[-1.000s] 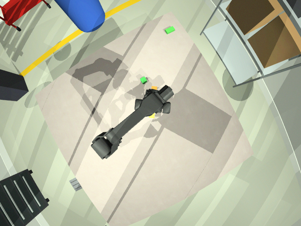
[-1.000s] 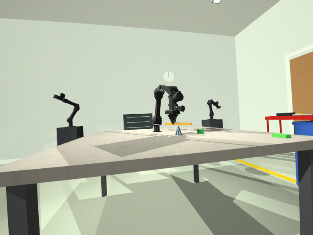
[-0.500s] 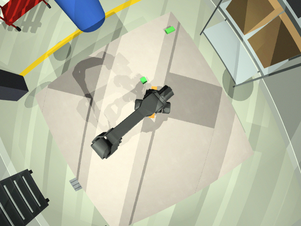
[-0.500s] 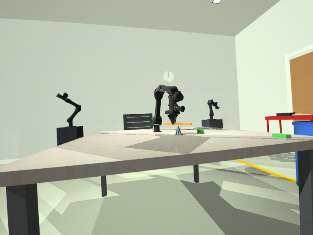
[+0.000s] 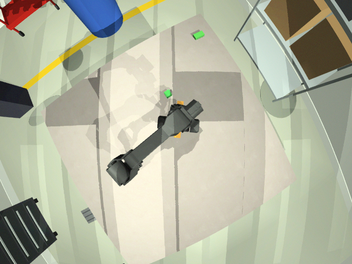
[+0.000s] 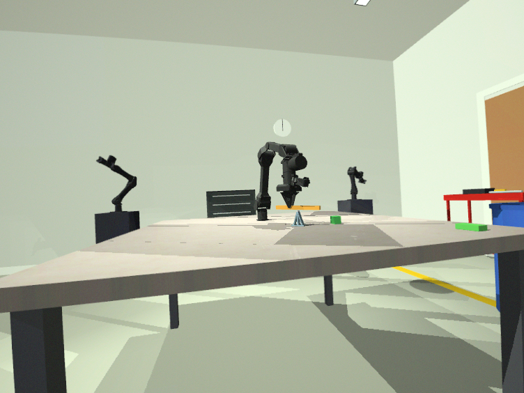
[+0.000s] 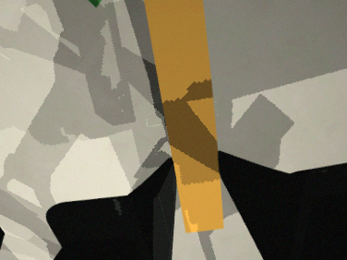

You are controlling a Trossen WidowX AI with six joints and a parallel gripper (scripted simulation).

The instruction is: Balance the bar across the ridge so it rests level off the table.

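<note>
My gripper tip is now 3 cm to the right of the orange bar and 2 cm short of it. Also, from my gripper tip: blue-grey ridge 5 cm below, 3 cm to the left, 2 cm ahead; green cube 19 cm to the left, 6 cm below, 4 cm ahead; green flat block 44 cm to the left, 41 cm ahead, 7 cm below.
</note>
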